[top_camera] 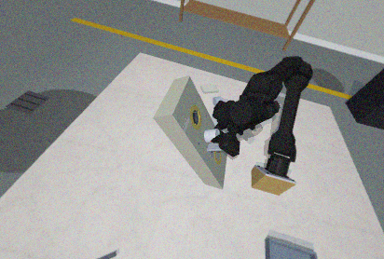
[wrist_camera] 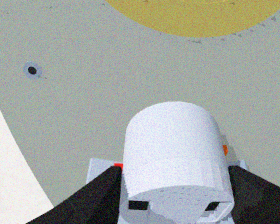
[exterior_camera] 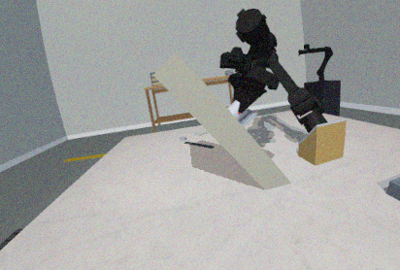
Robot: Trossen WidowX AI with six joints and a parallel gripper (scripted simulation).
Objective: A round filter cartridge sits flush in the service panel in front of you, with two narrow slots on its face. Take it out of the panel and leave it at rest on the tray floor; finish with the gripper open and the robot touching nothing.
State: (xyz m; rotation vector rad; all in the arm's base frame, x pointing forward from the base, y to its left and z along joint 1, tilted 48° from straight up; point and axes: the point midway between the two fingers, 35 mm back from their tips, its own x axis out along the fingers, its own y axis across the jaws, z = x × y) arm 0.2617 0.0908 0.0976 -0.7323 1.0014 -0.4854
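Right now the grey-green service panel is 40 mm ahead of my gripper tip and 20 mm below it. Round my gripper tip: round filter cartridge: right at my gripper tip; flat white piece: 470 mm to the right, 180 mm below, 30 mm ahead; grey-blue tray: 320 mm behind, 300 mm to the left, 180 mm below.
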